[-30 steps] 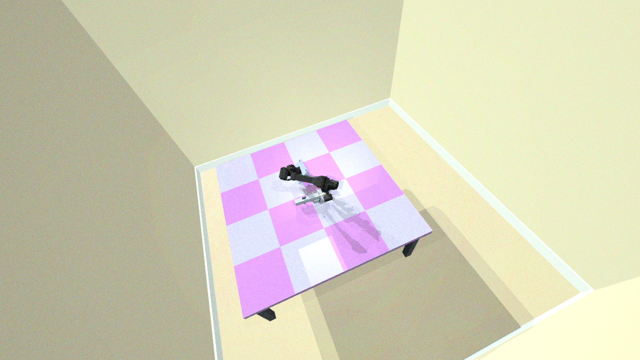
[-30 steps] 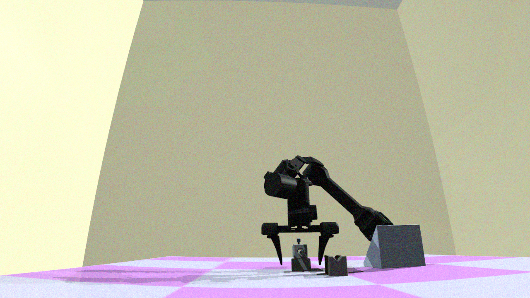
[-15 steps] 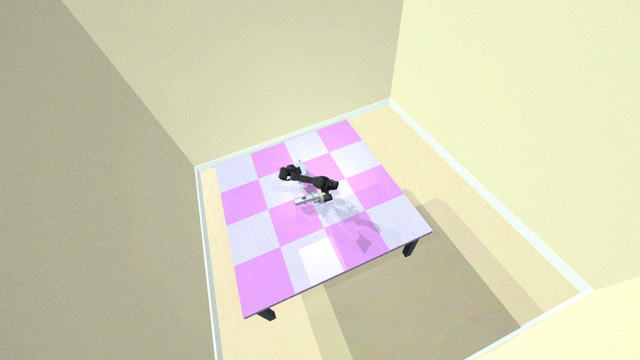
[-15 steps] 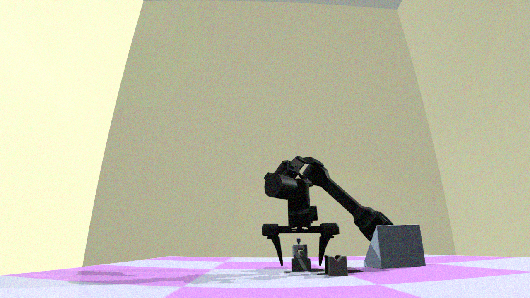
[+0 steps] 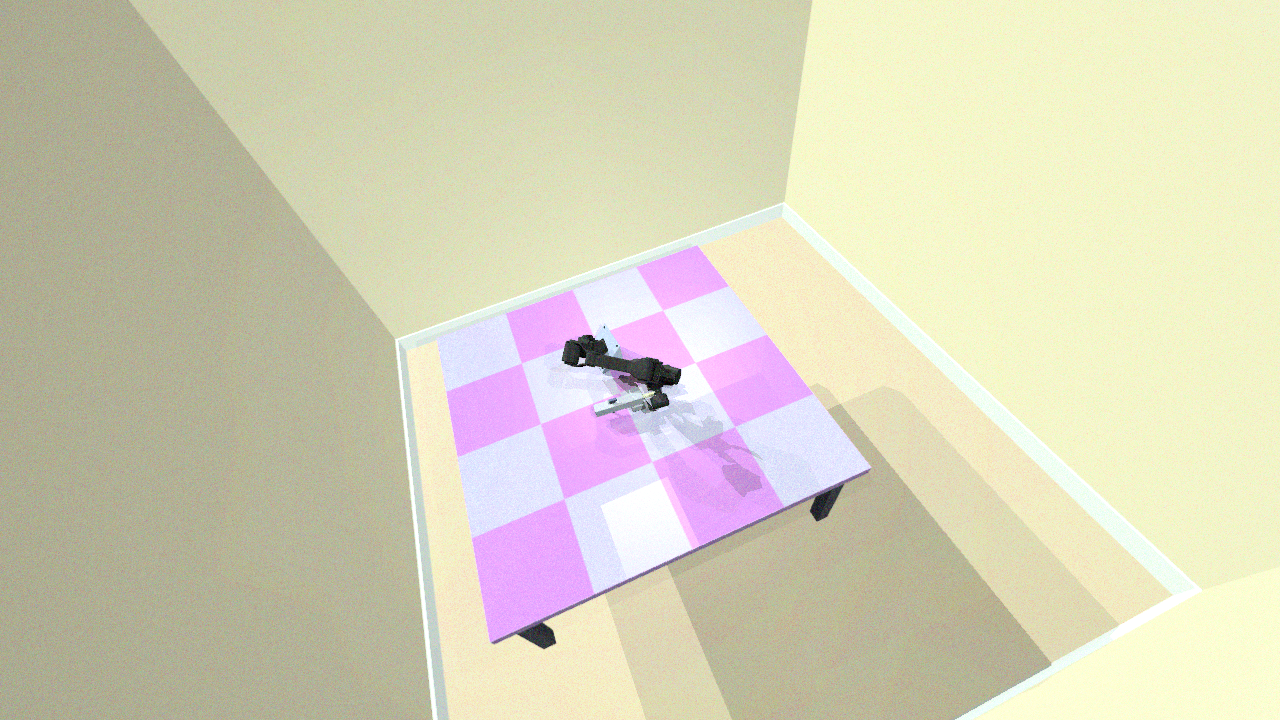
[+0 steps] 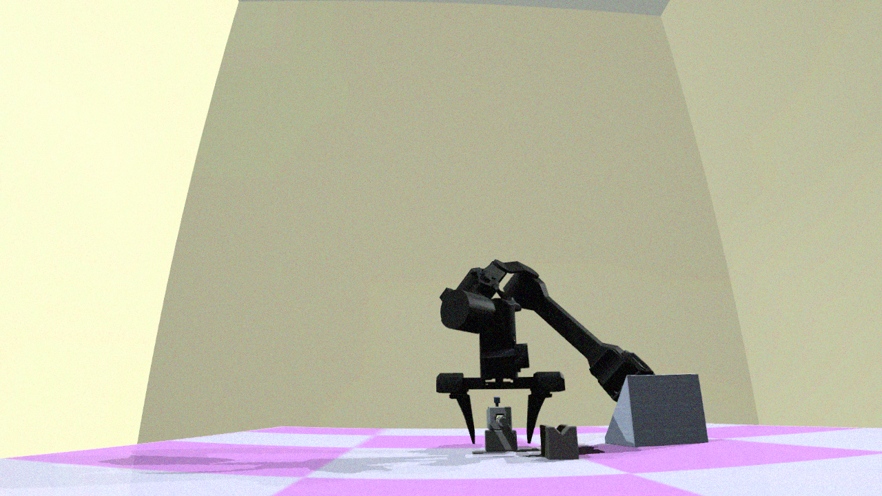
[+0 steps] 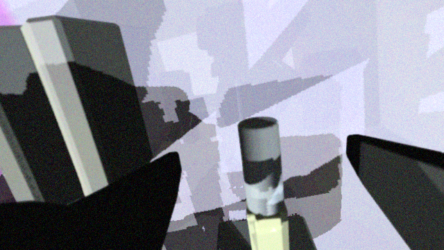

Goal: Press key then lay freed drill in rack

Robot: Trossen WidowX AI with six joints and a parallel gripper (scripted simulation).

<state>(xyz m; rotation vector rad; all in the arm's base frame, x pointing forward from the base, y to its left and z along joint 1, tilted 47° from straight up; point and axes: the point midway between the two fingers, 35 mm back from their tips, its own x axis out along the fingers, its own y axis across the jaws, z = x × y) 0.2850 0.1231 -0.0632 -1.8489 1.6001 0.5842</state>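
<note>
Now: the rack 80 mm behind my gripper tip and 30 mm to the left of it. Also, from my gripper tip: key 160 mm to the right, 40 mm above, 10 mm behind; grey holder block 140 mm to the right, 20 mm above, 10 mm behind; drill 40 mm to the right, 30 mm above.
</note>
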